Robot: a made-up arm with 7 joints.
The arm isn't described. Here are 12 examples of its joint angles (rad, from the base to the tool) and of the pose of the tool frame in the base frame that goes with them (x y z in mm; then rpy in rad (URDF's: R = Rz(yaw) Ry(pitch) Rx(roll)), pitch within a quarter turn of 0, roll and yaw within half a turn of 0).
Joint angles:
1: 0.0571 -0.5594 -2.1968 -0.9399 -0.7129 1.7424 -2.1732
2: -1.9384 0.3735 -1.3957 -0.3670 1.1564 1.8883 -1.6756
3: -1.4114 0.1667 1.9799 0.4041 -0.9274 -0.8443 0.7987
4: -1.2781 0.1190 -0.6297 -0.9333 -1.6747 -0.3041 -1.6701
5: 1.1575 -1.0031 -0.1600 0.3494 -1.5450 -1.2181 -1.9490
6: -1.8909 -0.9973 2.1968 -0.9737 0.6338 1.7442 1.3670
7: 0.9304 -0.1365 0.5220 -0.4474 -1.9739 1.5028 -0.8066
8: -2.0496 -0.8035 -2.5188 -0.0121 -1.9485 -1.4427 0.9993
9: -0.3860 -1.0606 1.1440 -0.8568 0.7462 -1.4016 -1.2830
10: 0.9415 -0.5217 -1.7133 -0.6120 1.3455 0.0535 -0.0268
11: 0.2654 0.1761 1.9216 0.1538 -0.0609 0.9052 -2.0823
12: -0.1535 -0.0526 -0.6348 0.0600 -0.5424 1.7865 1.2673
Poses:
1: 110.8 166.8 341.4 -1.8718 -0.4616 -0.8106
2: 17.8 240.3 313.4 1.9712 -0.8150 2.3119
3: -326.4 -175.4 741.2 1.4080 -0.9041 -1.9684
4: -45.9 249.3 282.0 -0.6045 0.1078 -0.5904
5: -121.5 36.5 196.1 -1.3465 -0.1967 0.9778
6: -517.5 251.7 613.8 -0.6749 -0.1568 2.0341
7: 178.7 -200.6 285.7 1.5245 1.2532 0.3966
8: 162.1 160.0 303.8 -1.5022 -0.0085 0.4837
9: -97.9 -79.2 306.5 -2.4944 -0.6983 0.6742
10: -109.7 265.2 -16.3 -2.9755 1.3076 -3.1176
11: 145.2 -10.7 294.6 -2.9832 1.2311 -3.1110
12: -581.2 134.7 300.1 -1.8734 -0.5500 2.4000
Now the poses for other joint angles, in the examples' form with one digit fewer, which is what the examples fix.
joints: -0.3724 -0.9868 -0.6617 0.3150 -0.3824 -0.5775 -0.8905
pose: -72 -104 11 -1.771 -0.071 -1.163
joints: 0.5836 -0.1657 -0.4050 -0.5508 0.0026 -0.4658 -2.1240
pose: -126 33 211 -1.979 -0.826 0.370
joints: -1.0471 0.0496 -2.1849 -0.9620 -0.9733 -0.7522 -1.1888
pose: 101 -114 425 0.175 -0.056 -1.874
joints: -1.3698 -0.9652 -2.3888 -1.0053 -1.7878 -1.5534 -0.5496
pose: 44 239 397 -2.680 -0.716 1.821
